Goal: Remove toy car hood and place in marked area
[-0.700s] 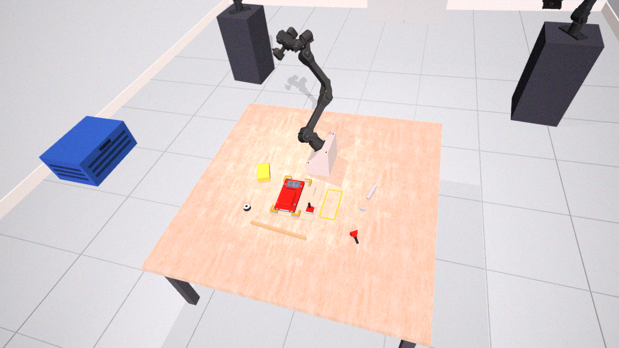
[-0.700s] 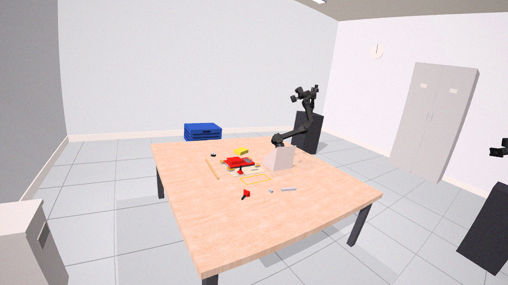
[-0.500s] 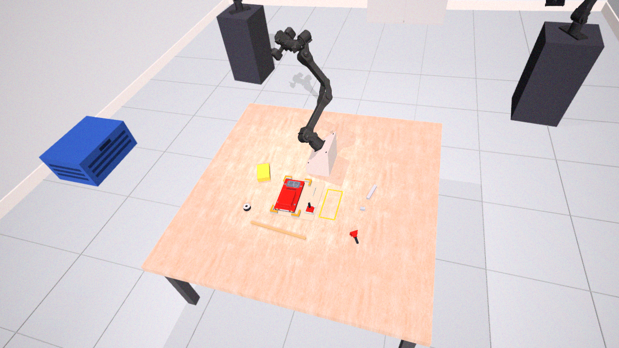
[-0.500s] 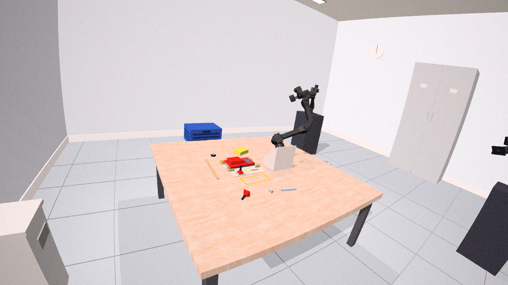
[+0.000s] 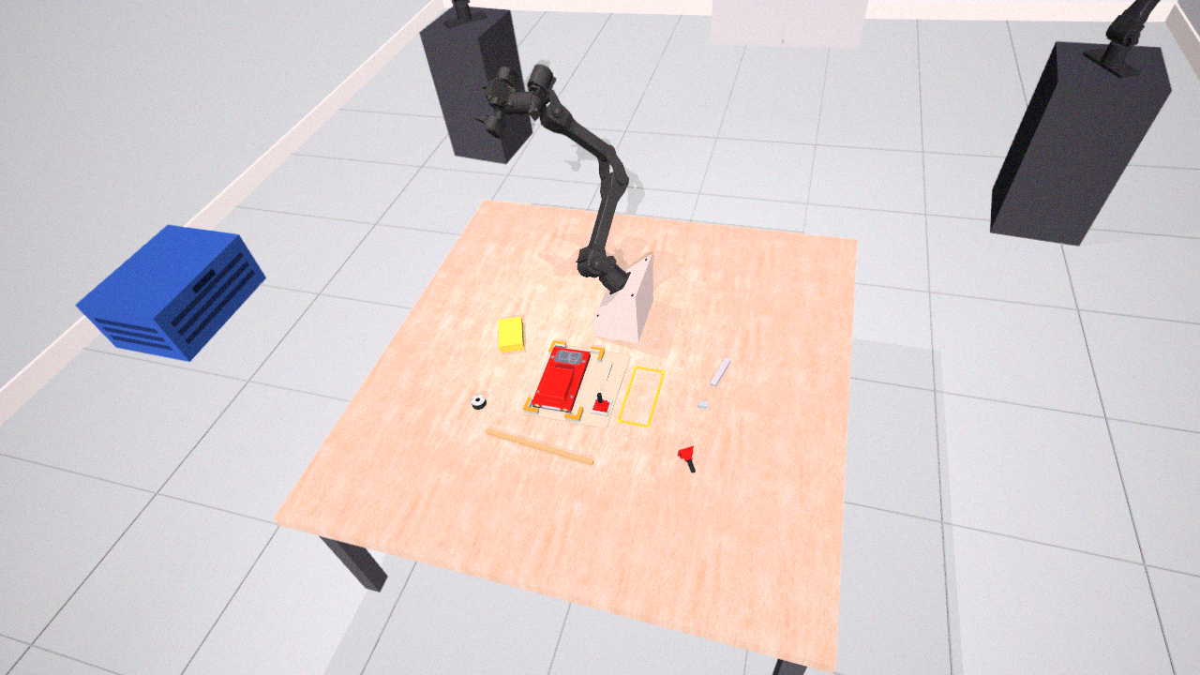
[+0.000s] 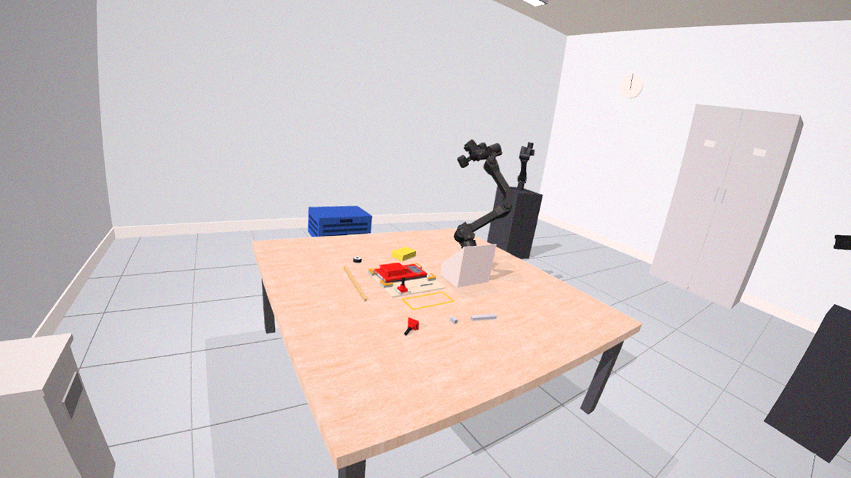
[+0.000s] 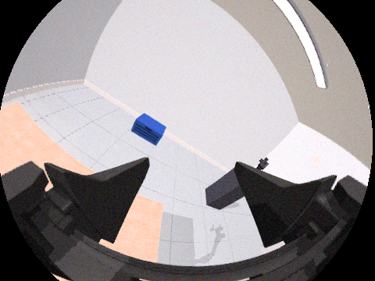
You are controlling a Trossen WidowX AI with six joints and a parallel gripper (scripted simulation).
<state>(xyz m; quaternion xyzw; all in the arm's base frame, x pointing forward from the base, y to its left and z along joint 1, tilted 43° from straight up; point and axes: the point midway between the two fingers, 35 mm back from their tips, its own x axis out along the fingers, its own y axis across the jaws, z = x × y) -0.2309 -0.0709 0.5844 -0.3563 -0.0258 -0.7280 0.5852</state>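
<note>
My gripper tip is now 550 mm short of the red hood, 460 mm above it and 430 mm to the right of it. Round my gripper tip: black wheel: 650 mm ahead, 490 mm below, 240 mm to the left; then wooden stick: 720 mm ahead, 490 mm below, 460 mm to the left; then yellow block: 480 mm below, 410 mm ahead, 210 mm to the left.
</note>
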